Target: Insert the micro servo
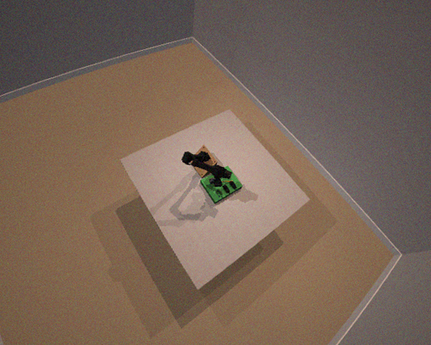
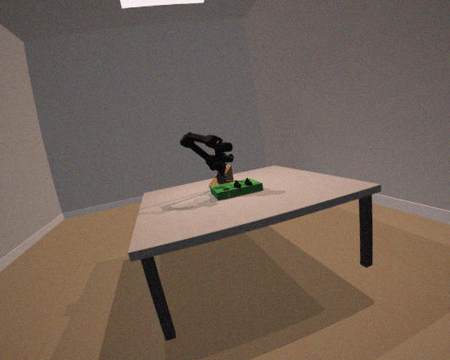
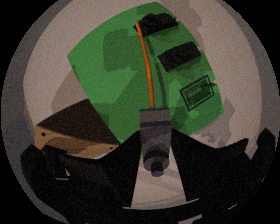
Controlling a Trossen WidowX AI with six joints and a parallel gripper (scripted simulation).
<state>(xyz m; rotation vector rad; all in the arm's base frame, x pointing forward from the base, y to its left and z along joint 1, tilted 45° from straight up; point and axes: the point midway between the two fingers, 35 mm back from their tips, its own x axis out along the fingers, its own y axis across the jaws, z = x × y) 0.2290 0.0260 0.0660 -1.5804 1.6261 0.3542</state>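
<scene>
The green deck is 100 mm below my gripper tip, 60 mm to the left of it and 20 mm behind it.
</scene>
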